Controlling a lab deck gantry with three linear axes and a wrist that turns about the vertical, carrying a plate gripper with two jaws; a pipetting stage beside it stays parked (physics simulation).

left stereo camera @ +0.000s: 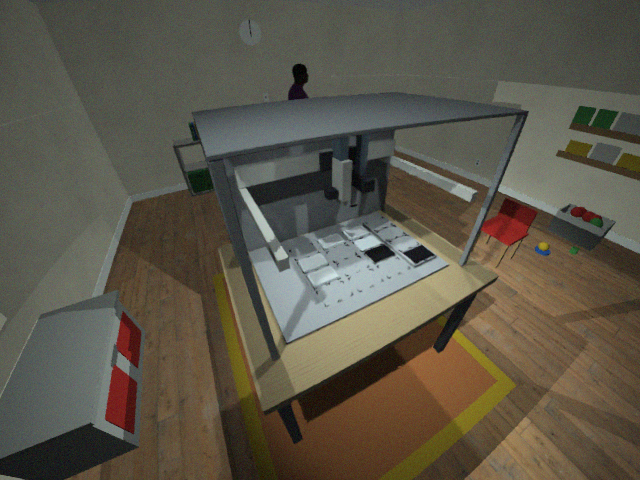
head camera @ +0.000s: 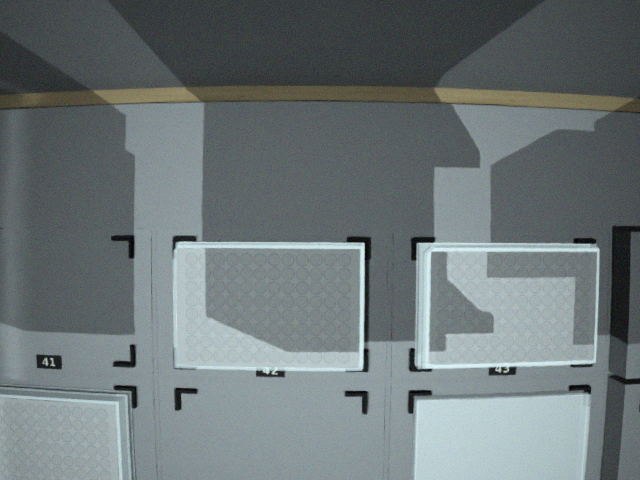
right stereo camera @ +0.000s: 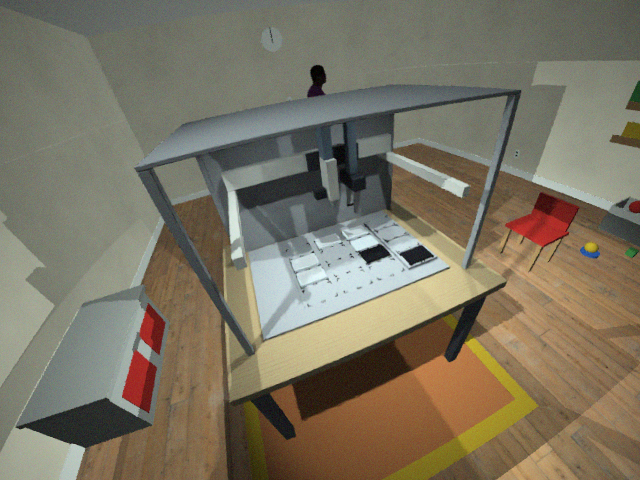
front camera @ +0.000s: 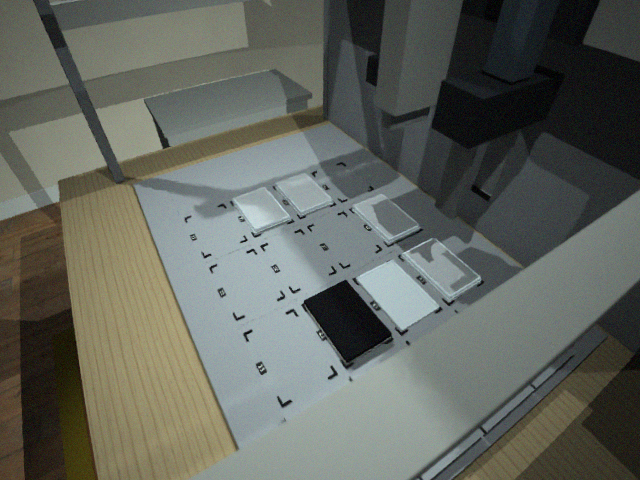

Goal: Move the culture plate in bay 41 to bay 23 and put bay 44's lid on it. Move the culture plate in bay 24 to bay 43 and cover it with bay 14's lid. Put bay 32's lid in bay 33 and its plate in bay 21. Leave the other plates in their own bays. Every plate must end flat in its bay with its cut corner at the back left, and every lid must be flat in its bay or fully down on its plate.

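Places are measured from the robot's base along level axes (x ahead, y left, z up), in metres.
Where they show: gripper, fingertip midpoint: (left stereo camera: 357,209) (right stereo camera: 353,208) (front camera: 463,203); robot's base at its link origin: (left stereo camera: 326,306) (right stereo camera: 308,306) (front camera: 186,219).
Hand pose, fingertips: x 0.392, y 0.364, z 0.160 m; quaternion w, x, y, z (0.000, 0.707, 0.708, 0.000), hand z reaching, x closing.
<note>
Each offset is from my fingertips to the centre of the thing. "*": to the spot under its first point.
My gripper (front camera: 464,204) is open and empty, raised high at the back. A clear plate @[dx +0.000, dy +0.000, dz -0.153 m] (front camera: 436,266) (head camera: 511,310) lies flat in bay 43, cut corner at the back left; whether it is lidded I cannot tell. A white lid @[dx +0.000, dy -0.107, dz -0.156 m] (front camera: 398,294) (head camera: 501,439) lies in bay 33. A black-topped plate @[dx +0.000, dy -0.214, dz -0.147 m] (front camera: 347,320) (left stereo camera: 379,252) (right stereo camera: 374,253) is in bay 23. Clear plates lie in bay 42 @[* dx -0.134, dy +0.002, dz -0.146 m] (front camera: 395,222) (head camera: 268,310), bay 31 @[* dx -0.322, dy -0.110, dz -0.146 m] (front camera: 303,192) (head camera: 56,439) and bay 21 @[* dx -0.317, dy -0.214, dz -0.146 m] (front camera: 262,209). Another black-topped piece @[dx +0.164, dy -0.321, dz -0.142 m] (left stereo camera: 419,253) (right stereo camera: 416,254) lies in the right column, front.
The parked pipetting stage (front camera: 416,56) (left stereo camera: 341,180) (right stereo camera: 328,180) hangs left of the gripper. A pale rail (front camera: 439,372) crosses the front view and hides the right column. Frame posts @[* dx +0.312, dy -0.476, dz +0.235 m] (left stereo camera: 493,191) (right stereo camera: 491,180) stand at the table's edges.
</note>
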